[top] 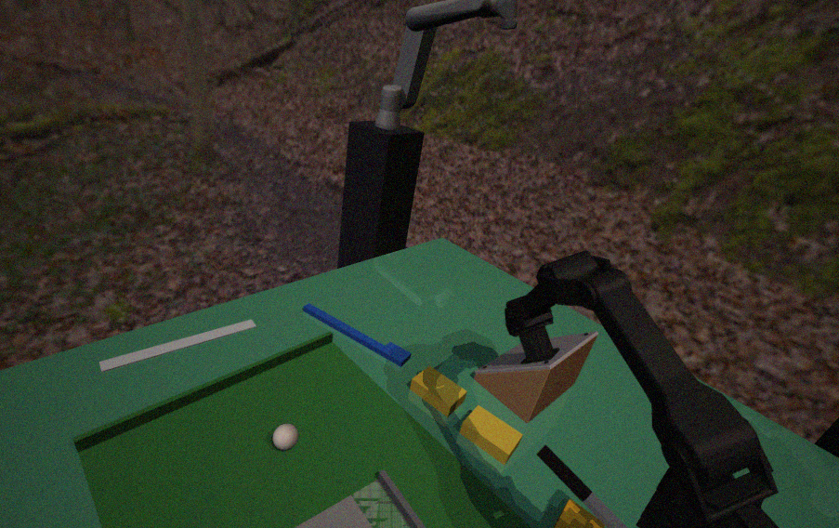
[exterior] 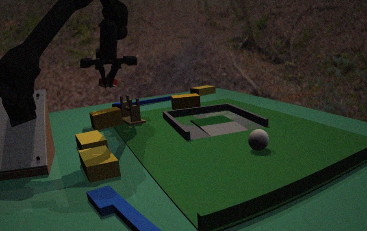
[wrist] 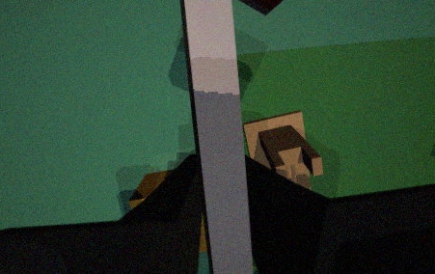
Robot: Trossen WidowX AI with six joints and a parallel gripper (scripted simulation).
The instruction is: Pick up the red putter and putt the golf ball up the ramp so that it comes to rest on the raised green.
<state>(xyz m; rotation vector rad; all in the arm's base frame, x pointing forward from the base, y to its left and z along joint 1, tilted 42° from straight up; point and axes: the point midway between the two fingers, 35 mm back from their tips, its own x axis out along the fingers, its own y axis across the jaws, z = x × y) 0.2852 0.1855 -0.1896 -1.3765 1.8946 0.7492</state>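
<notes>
Right now my gripper tip is 30 mm below the red putter and 20 mm to the left of it. Round my gripper tip: white golf ball: 520 mm to the right, 150 mm ahead, 80 mm below; wooden putter stand: 80 mm to the right, 70 mm below, 50 mm ahead; dark green putting mat: 350 mm to the right, 190 mm ahead, 110 mm below.
</notes>
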